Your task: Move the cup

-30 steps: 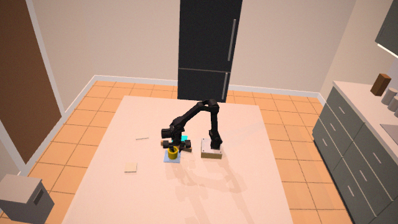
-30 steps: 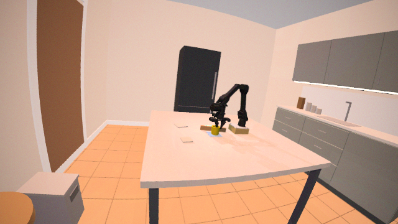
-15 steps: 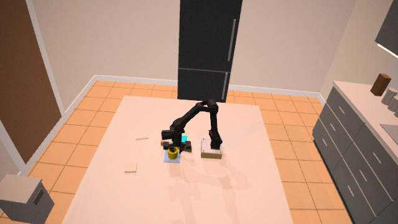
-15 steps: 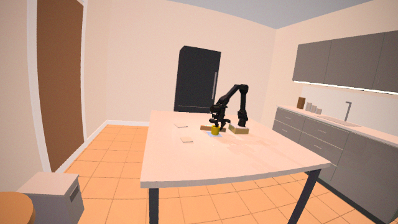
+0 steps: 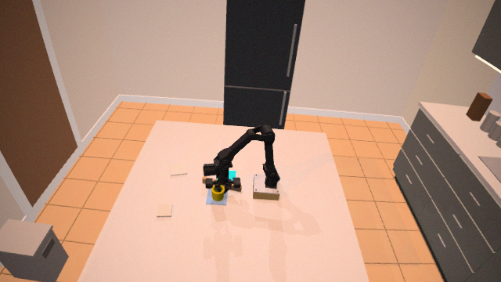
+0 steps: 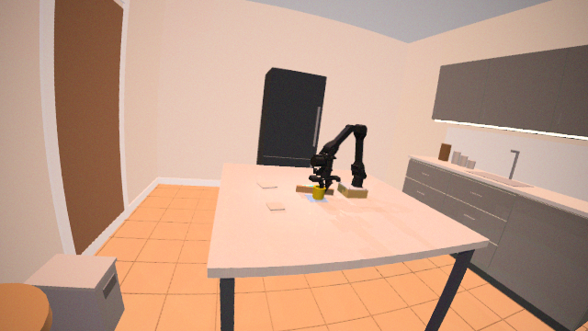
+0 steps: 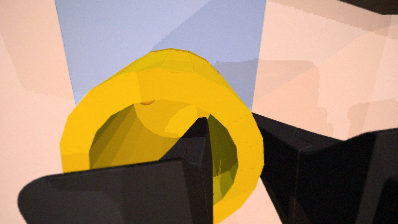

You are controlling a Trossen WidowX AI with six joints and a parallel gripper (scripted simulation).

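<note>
Now: the orange marble 40 mm ahead of my gripper tip and 20 mm below it. From my gripper tip the other things lie so: cyan pad 10 mm ahead, 170 mm to the right, 50 mm below; then yellow cup 20 mm ahead; then wooden bar 20 mm ahead, 90 mm to the right, 30 mm below.
</note>
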